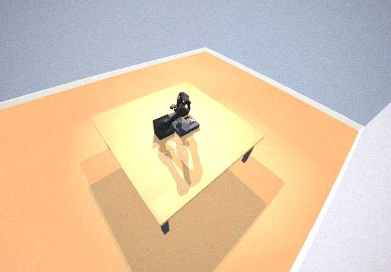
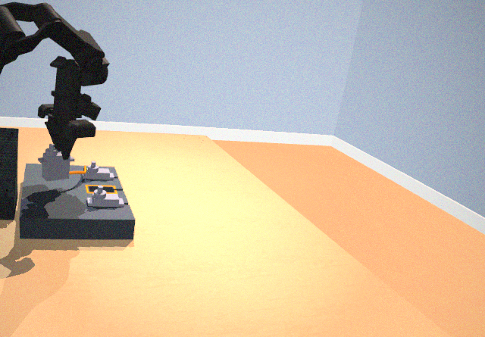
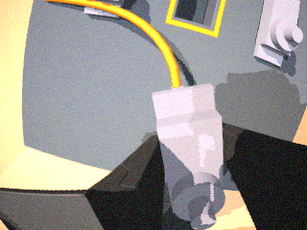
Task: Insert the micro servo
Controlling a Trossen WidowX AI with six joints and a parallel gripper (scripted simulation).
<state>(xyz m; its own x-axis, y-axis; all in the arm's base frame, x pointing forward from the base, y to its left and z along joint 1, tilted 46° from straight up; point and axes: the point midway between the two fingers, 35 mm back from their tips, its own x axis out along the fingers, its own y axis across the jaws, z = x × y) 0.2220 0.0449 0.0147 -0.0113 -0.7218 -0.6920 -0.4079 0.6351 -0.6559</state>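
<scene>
My gripper tip is 1 cm past the dark deck and 10 cm above it.
</scene>
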